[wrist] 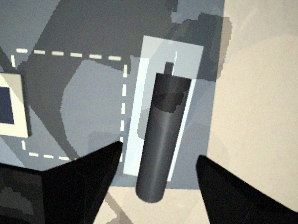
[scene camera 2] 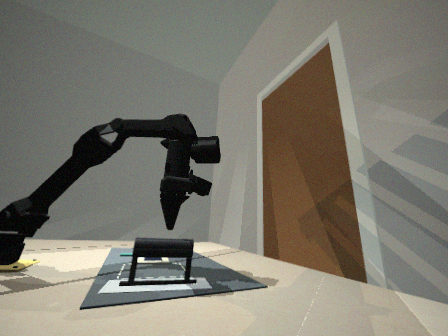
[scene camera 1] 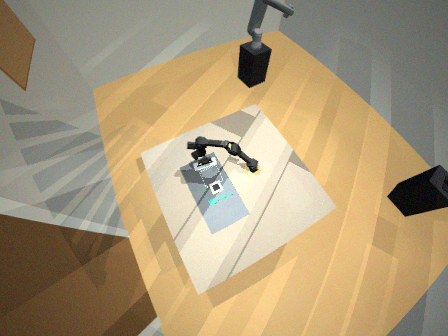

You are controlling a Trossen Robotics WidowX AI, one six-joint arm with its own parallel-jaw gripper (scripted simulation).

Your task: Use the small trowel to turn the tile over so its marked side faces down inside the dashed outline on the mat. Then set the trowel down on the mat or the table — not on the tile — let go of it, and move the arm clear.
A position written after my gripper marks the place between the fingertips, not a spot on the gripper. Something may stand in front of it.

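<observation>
Nothing is held by my gripper (scene camera 2: pixel 169 229), which is open and can also be seen in the wrist view (wrist: pixel 159 154). There is a grey mat (scene camera 2: pixel 220 278) in the scene too. I see the mat again in scene camera 1 (scene camera 1: pixel 226 211), and the mat appears in the wrist view (wrist: pixel 74 104) as well.
</observation>
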